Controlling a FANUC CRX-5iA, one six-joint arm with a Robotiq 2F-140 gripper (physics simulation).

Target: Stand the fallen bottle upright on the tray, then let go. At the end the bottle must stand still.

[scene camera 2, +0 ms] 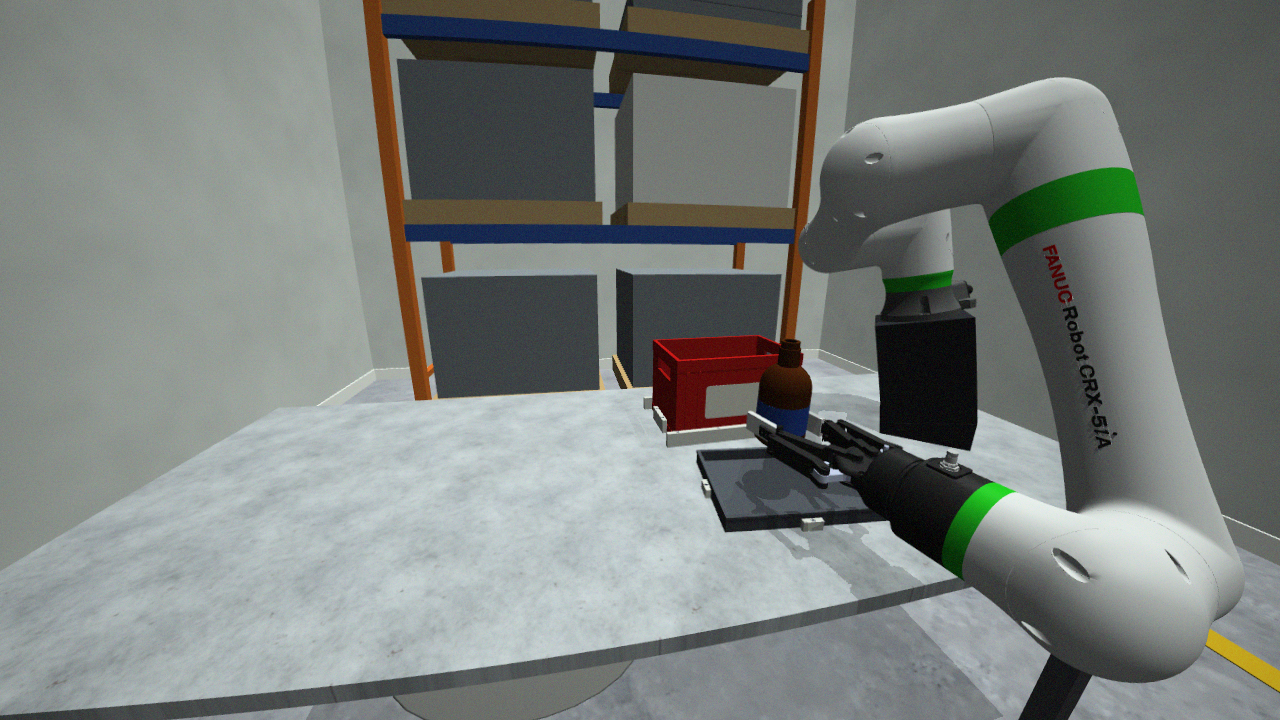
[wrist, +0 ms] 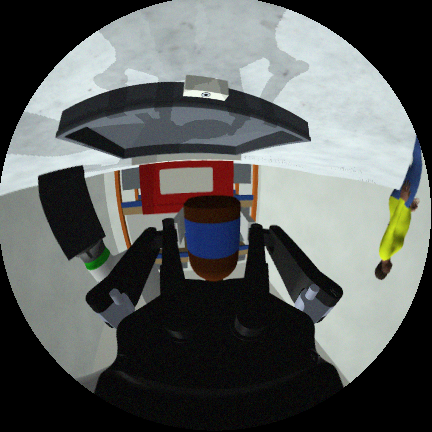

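Pixels of known places: gripper, between the fingertips: (scene camera 2: pixel 770 415); arm's base, origin of its link: (scene camera 2: pixel 919 315) (wrist: pixel 85 239).
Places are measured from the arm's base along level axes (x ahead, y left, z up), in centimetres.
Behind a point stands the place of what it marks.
The brown bottle with a blue band (scene camera 2: pixel 785 386) @[x 48.3, y 16.6, z -5.0 cm] (wrist: pixel 212 239) @[x 45.9, y 17.5, z -10.8 cm] is upright, neck up in the scene view; the wrist view shows it upside down. My gripper (scene camera 2: pixel 787 424) @[x 46.1, y 11.4, z -11.8 cm] (wrist: pixel 211 214) @[x 46.1, y 11.4, z -11.8 cm] is shut on it, one finger on each side of its body. The dark tray (scene camera 2: pixel 760 522) @[x 52.4, y 19.6, z -23.7 cm] (wrist: pixel 125 97) @[x 39.6, y 23.0, z -23.9 cm] lies on the table below the gripper. In the wrist view the bottle's flat base shows apart from the tray, with a gap between them. The scene view shows shadows on the tray floor, while the fingers hide the bottle's lower part.
A red crate (scene camera 2: pixel 677 394) @[x 53.2, y -7.8, z -14.4 cm] (wrist: pixel 223 181) @[x 50.5, y -7.5, z -15.9 cm] stands behind the tray, within white edge strips. Small white blocks sit at the tray's edges. The black block (scene camera 2: pixel 926 380) @[x 4.8, y 7.5, z -11.8 cm] (wrist: pixel 70 212) @[x 5.3, y 6.9, z -12.1 cm] under the robot's base is to the right in the scene view. A person in yellow (wrist: pixel 395 225) shows in the wrist view.
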